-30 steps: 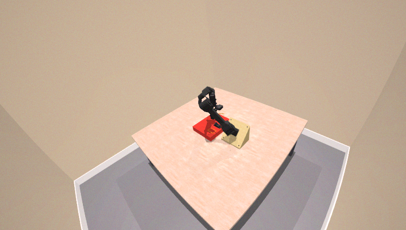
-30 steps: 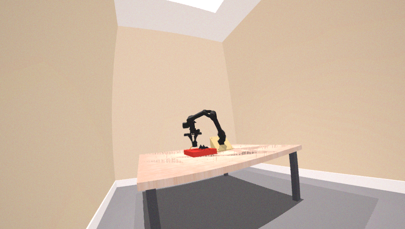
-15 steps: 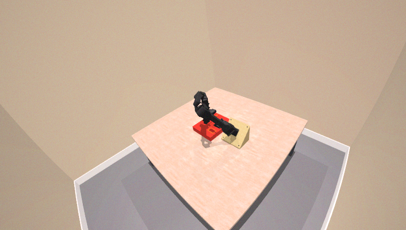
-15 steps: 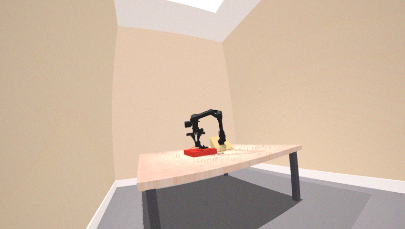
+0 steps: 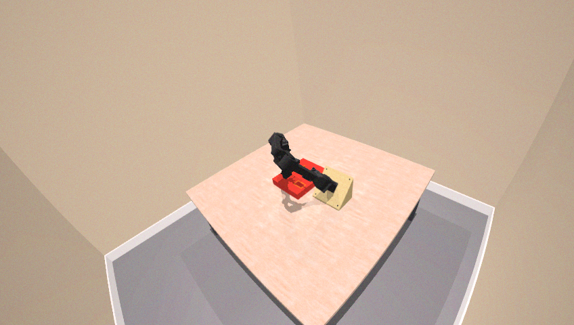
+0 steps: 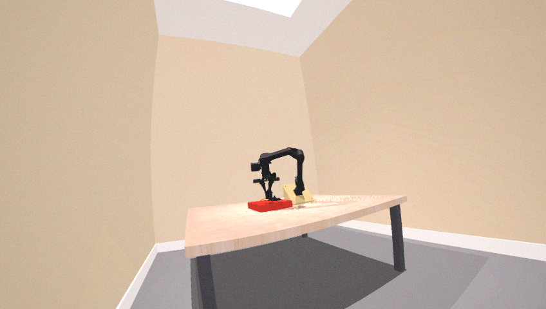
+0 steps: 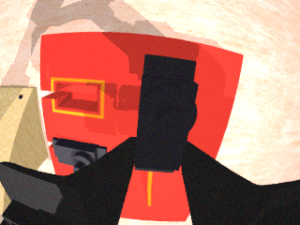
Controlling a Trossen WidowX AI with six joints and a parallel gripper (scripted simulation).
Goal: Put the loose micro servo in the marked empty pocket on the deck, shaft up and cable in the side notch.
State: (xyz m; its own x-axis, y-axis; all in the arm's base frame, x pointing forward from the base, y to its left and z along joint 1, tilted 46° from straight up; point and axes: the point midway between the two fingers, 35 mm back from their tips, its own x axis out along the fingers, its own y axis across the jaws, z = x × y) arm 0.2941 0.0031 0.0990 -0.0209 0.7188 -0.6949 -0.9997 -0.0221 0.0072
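Right now my gripper tip is 10 cm above the red deck, 7 cm to the left of it and 1 cm short of it.
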